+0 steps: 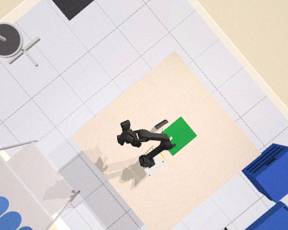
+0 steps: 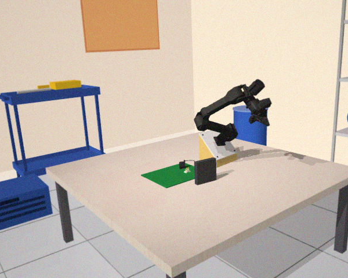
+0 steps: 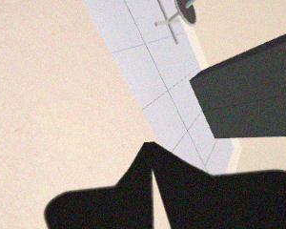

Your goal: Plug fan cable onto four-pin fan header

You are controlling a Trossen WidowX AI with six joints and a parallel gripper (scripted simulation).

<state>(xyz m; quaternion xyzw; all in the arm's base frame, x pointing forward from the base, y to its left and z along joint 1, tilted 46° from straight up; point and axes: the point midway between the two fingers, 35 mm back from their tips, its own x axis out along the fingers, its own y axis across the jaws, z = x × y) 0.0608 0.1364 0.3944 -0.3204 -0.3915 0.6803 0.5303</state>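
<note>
Now: the black plug 43 cm to the right of my gripper tip, 26 cm below it and 23 cm ahead of it. Also, from my gripper tip: black fan 25 cm ahead, 23 cm below, 20 cm to the right; green circuit board 38 cm to the right, 30 cm below, 30 cm ahead; fan header 37 cm to the right, 29 cm below, 24 cm ahead.
</note>
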